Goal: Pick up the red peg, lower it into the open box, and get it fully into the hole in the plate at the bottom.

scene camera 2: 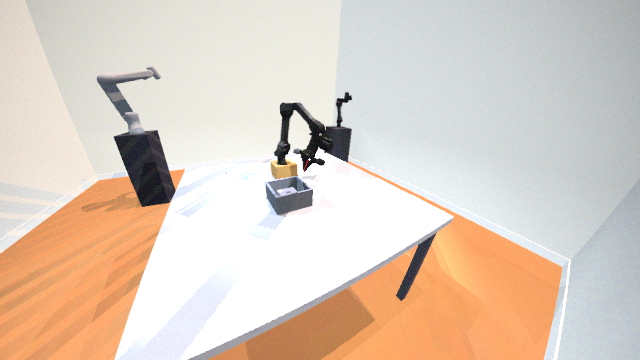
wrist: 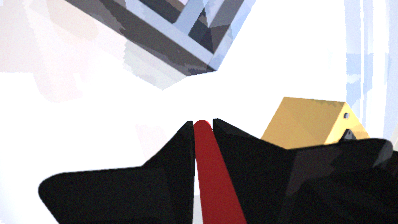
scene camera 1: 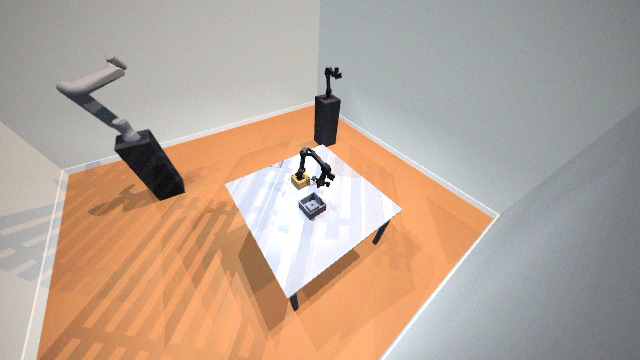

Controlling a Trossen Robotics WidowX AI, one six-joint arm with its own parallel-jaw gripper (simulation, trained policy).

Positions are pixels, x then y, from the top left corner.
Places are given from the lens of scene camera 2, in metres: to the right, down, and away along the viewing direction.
grey box (scene camera 2: 303, 198): -0.08, 0.09, 0.84
